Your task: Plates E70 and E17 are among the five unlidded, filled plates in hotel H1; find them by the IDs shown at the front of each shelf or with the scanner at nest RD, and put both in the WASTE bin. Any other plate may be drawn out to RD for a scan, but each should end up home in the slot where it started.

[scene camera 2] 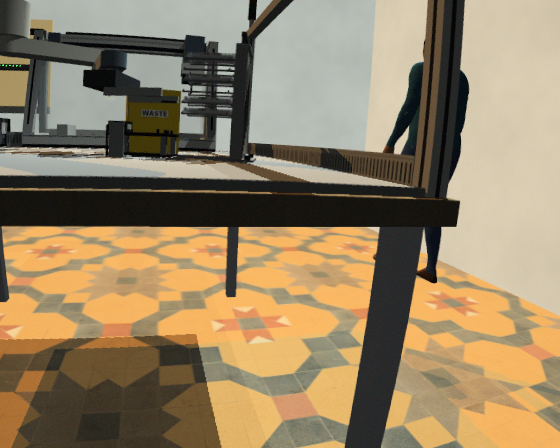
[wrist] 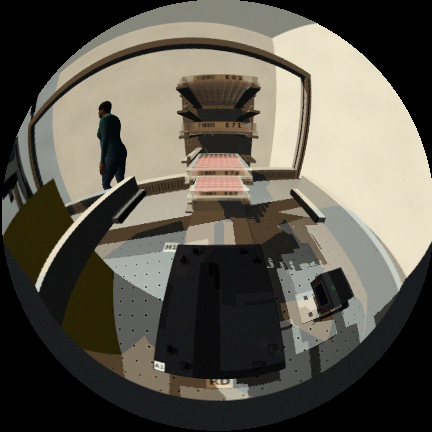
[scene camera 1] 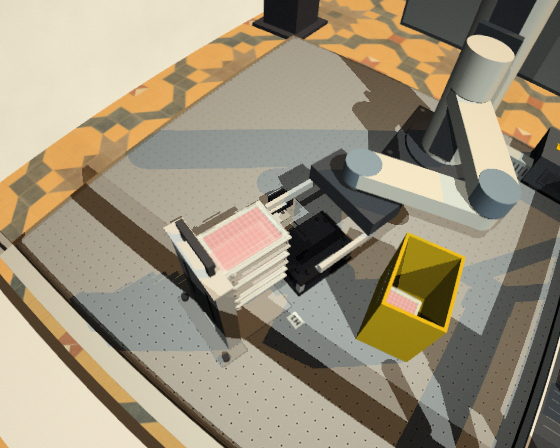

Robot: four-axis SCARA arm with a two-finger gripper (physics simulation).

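Seen in the pictures: gripper, fingertip midpoint: (scene camera 2: 170, 96) (wrist: 217, 180); arm's base, link origin: (scene camera 1: 442, 151).
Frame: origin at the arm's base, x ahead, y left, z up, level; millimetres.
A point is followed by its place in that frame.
Note:
The hotel H1 (scene camera 1: 232, 315) @(x 834, y -125, z 188 mm) (scene camera 2: 241, 100) @(x 807, y -263, z 160 mm) holds unlidded plates. In the wrist view the top plate (wrist: 220, 86) @(x 694, y -160, z 268 mm) reads E01 or similar, and a plate (wrist: 215, 127) @(x 686, y -152, z 217 mm) below it reads E71. A lower pink plate (wrist: 218, 162) @(x 717, y -164, z 169 mm) has a small blurred label that looks like E70. The lowest visible plate (wrist: 219, 184) @(x 708, y -163, z 138 mm) has an unreadable label. One pink-filled plate (scene camera 1: 404, 301) @(x 544, y 112, z 29 mm) lies inside the yellow WASTE bin (scene camera 1: 390, 332) @(x 668, y 111, z 120 mm) (scene camera 2: 152, 125) @(x 592, y 51, z 99 mm) (wrist: 32, 230). My gripper (scene camera 1: 295, 236) @(x 641, y -141, z 172 mm) (scene camera 2: 162, 93) @(x 641, y -141, z 172 mm) (wrist: 217, 180) @(x 641, y -141, z 172 mm) is open and empty, above the black nest RD (scene camera 1: 317, 242) @(x 561, y -118, z 73 mm) (wrist: 235, 320) @(x 551, y -132, z 73 mm), facing the hotel's shelves.
A small dark device (wrist: 330, 292) @(x 526, y -230, z 96 mm) with a screen stands beside the nest, on the side away from the bin. An H1 label (scene camera 1: 295, 320) @(x 719, y -61, z 13 mm) (wrist: 171, 247) @(x 715, y -63, z 13 mm) lies on the perforated deck (scene camera 1: 300, 395) @(x 840, y 37, z 13 mm). A person (scene camera 2: 415, 110) (wrist: 112, 142) stands beyond the frame around the table.

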